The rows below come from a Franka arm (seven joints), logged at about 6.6 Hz.
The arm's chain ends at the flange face. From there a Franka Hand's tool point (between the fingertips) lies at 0.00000 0.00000 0.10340 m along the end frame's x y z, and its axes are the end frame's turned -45 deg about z.
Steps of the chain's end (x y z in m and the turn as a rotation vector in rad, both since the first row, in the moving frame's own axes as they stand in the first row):
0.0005, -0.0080, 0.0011, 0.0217, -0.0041, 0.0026
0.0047, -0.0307, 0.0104, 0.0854, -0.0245, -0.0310
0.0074, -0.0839, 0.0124, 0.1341, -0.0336, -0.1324
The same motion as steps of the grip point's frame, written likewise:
0.0073, -0.0072, 0.0011, 0.0182, 0.0124, 0.0026
0.0294, -0.0265, 0.0100, 0.0777, 0.0431, -0.0310
0.0711, -0.0668, 0.0114, 0.1186, 0.0711, -0.1324

